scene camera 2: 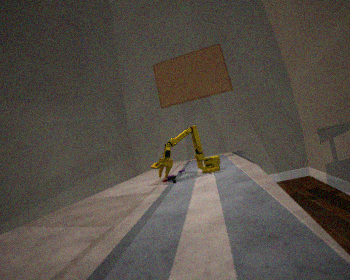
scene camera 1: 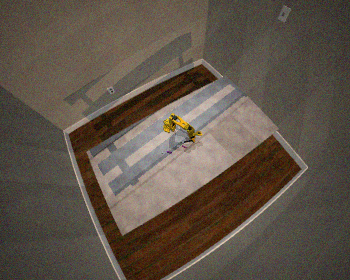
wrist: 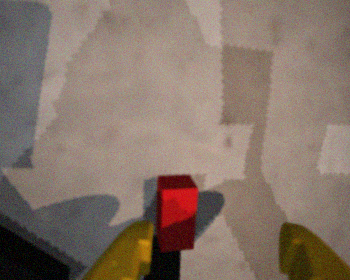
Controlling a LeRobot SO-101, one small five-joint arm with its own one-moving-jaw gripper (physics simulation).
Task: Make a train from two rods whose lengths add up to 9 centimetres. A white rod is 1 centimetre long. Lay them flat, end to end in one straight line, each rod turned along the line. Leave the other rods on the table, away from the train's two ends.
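Frame: origin at the arm's base, x ahead, y left, z up, level; centimetres.
Seen in the pictures: hand at its tool point: [scene camera 2: 165, 177] [scene camera 1: 193, 138] [wrist: 151, 241]; arm's base at its link origin: [scene camera 2: 208, 171] [scene camera 1: 170, 129].
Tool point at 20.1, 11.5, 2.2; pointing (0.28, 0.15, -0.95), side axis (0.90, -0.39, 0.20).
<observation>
Pixels of each thing's top centre, then the offset from my tool point to it, as dx, dy, dz. "pt": a spot on its surface instead. Level surfaces: height alone.
- short red rod at its top centre: [wrist: 179, 221] +0.8, -0.6, -1.2
- black rod at a spot on its surface: [wrist: 165, 265] pt -0.1, -1.9, -1.2
- purple rod at its top centre: [scene camera 2: 181, 170] -1.8, -23.9, -1.2
- pale tabletop at its surface level: dz -2.2
- black shape at a spot on its surface: [wrist: 25, 255] pt -3.6, +0.1, -1.7
My gripper [wrist: 217, 227] [scene camera 2: 163, 176] is open, with a wide gap between its yellow jaws. In the wrist view a short red rod [wrist: 176, 215] stands in that gap, close to the left jaw and well apart from the right jaw. The end of a black rod [wrist: 165, 265] shows directly below it at the picture's bottom edge. In scene camera 2 a red rod [scene camera 2: 165, 180] and dark rods [scene camera 2: 172, 178] lie by the jaw tips, and a purple rod [scene camera 2: 181, 171] lies farther back. In scene camera 1 a purple rod [scene camera 1: 169, 152] lies left of the gripper. Exact rod lengths are too small to tell.
The yellow arm [scene camera 1: 181, 123] [scene camera 2: 195, 142] stands on the pale tabletop [scene camera 1: 165, 190] [scene camera 2: 125, 200], which carries blue-grey shadow bands. A black shape [wrist: 25, 255] fills the lower left corner of the wrist view. Brown wooden floor [scene camera 1: 235, 185] surrounds the pale surface.
</observation>
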